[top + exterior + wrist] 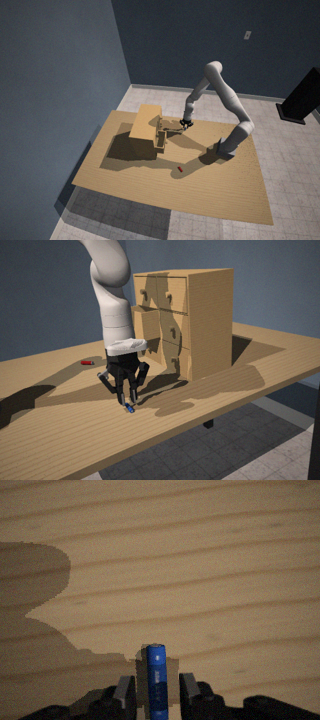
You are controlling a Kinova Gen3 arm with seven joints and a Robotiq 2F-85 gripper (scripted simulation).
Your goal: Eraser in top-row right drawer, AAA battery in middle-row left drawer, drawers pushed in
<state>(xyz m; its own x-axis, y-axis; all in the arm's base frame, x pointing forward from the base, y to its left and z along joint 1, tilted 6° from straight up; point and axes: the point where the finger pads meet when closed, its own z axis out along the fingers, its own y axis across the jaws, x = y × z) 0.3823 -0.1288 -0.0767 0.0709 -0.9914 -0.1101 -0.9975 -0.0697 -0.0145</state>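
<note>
Now: the AAA battery 30 mm below my hand. The rest, counted from my hand: dark red battery (50 mm behind, 410 mm to the left, 30 mm below); then white eraser (290 mm ahead, 150 mm to the left, 190 mm above).
</note>
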